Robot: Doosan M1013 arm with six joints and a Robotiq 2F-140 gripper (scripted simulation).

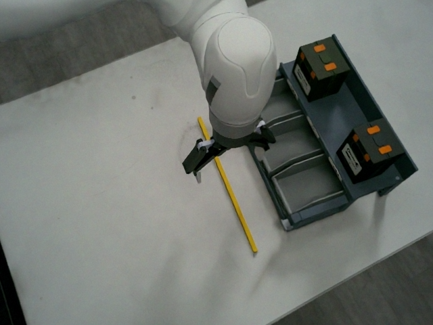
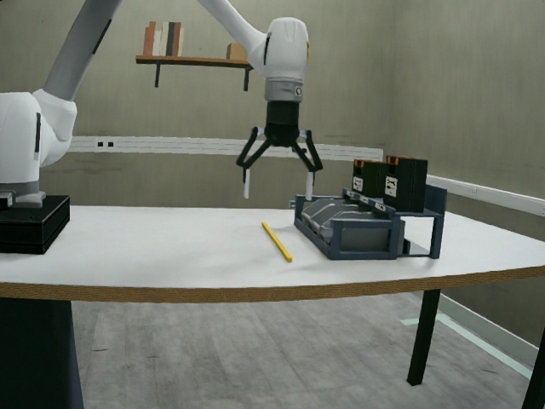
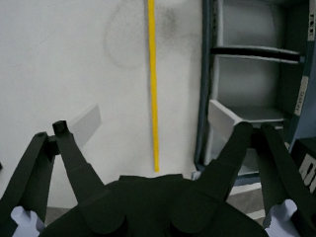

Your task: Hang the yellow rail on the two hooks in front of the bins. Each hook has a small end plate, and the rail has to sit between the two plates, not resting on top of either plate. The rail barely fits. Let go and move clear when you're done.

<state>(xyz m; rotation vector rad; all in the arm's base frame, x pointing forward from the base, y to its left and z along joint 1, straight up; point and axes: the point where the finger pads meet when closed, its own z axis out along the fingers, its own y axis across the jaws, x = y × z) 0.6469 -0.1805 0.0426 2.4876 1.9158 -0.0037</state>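
The yellow rail lies 110 mm below my hand.
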